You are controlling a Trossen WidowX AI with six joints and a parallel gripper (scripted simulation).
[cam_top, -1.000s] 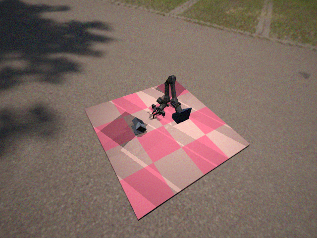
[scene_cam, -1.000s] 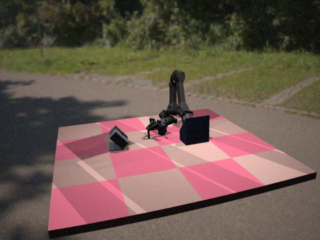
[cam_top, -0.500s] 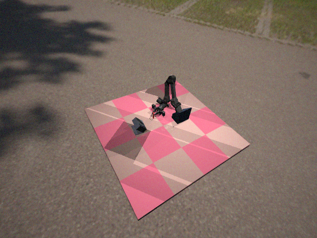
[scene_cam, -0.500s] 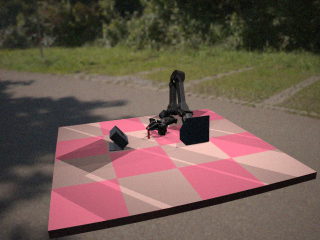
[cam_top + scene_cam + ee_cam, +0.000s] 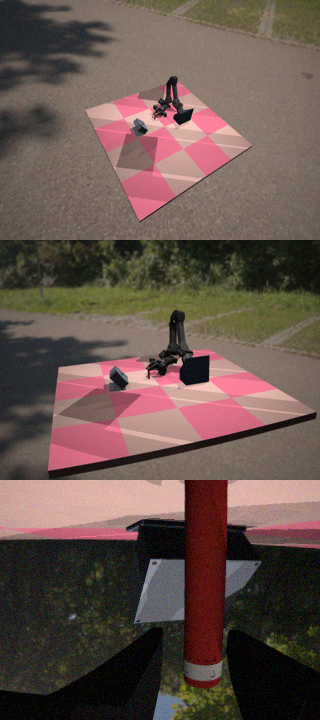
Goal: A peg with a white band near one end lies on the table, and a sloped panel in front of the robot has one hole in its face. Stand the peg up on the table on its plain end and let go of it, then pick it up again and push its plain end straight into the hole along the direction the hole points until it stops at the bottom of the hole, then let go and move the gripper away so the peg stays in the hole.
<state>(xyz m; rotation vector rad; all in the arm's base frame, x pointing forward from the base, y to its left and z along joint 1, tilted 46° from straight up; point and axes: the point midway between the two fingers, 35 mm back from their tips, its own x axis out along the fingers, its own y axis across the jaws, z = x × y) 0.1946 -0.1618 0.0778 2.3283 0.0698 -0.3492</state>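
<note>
The peg is 10 mm below my gripper tip and 10 mm behind it. Round my gripper tip: sloped panel (200 mm ahead, 40 mm to the left).
</note>
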